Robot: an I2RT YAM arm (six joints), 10 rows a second.
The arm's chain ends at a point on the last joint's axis. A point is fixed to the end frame.
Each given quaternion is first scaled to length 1.
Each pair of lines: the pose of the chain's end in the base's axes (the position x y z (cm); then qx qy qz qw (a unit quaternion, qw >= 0)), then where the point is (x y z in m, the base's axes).
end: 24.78 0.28 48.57 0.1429 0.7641 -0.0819 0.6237
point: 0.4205 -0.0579 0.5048
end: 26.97 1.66 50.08 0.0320 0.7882 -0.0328 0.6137
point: 0.4525 -0.0009 0.5133
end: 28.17 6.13 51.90 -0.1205 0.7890 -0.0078 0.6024
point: 0.4625 0.0950 0.5253
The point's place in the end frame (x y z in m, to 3 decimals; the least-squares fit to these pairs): -0.057 -0.001 0.175
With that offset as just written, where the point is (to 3 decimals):
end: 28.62 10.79 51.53 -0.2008 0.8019 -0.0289 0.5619
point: 0.463 0.159 0.502
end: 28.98 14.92 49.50 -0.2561 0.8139 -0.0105 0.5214
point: 0.458 0.216 0.464
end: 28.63 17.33 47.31 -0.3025 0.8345 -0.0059 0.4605
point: 0.444 0.249 0.416
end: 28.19 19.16 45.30 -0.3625 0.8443 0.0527 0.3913
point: 0.416 0.289 0.373
